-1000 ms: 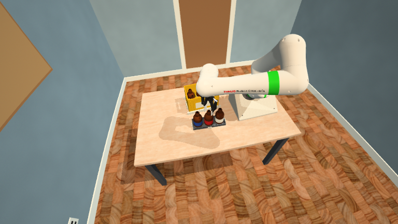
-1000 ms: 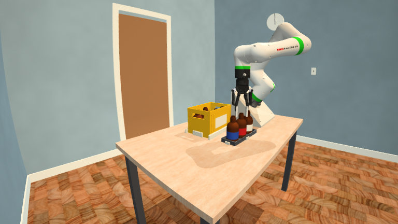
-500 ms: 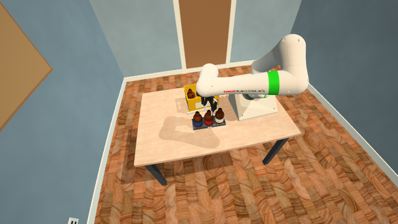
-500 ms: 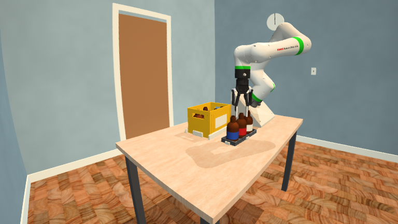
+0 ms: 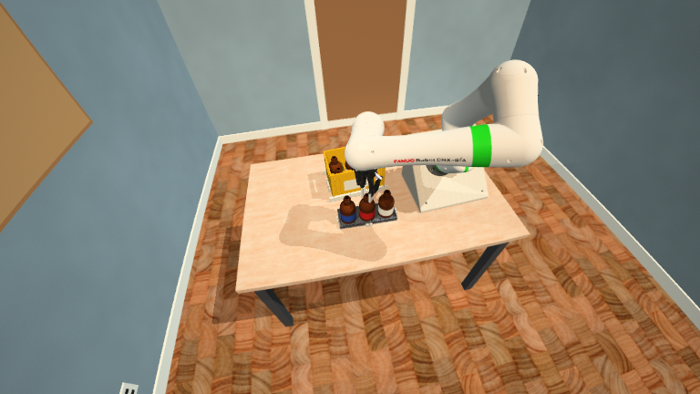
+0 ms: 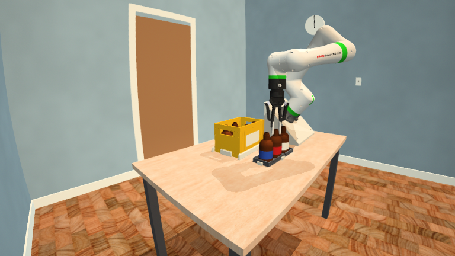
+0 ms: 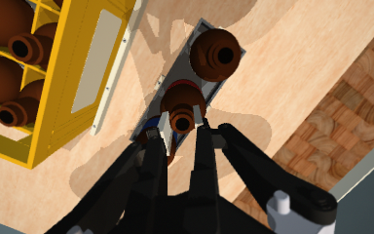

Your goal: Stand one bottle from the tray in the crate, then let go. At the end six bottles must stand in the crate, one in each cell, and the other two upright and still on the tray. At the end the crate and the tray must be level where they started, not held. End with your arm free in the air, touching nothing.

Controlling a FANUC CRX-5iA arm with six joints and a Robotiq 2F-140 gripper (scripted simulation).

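Now: hand 9 cm short of the blue-labelled bottle, 1 cm to the right of it and 9 cm above it. Round my hand: yellow crate (4 cm ahead, 23 cm to the right, 9 cm below); then dark tray (16 cm below).
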